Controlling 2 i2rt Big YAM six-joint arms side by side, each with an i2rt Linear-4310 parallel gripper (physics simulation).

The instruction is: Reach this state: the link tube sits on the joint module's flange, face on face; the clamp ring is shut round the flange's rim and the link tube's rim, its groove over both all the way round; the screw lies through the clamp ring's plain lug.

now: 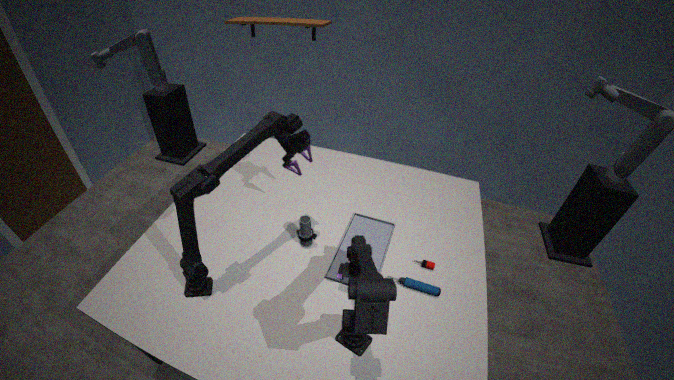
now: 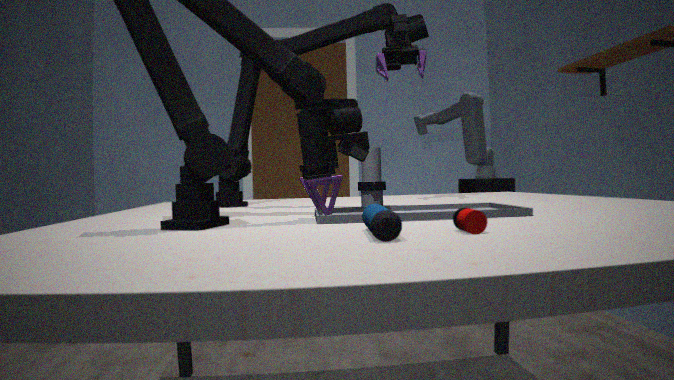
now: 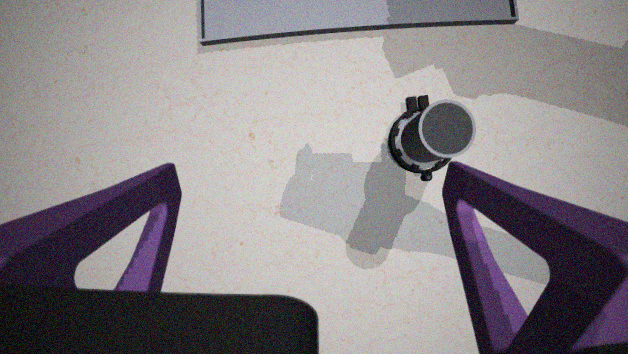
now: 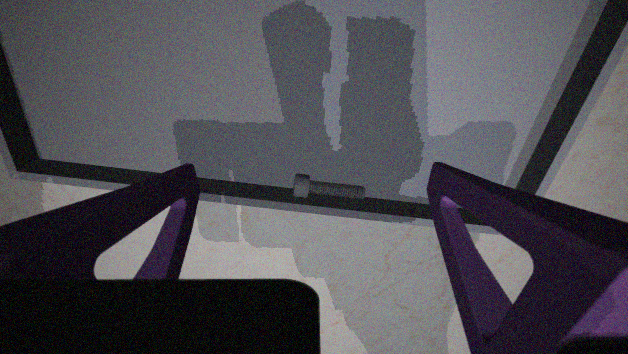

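The grey link tube stands upright on the joint module. The black clamp ring is round the joint between them; its two lugs stand side by side with a narrow gap. How its groove sits on the rims is too small to tell. The screw lies level at the tray's near wall, between the fingertips of my open right gripper, which is low and not holding it. My left gripper is open and empty, high above the table.
The shallow tray lies beside the joint module. A blue-handled tool and a short red-handled tool lie on the table near the tray. Two grey arms on pedestals stand beyond the table.
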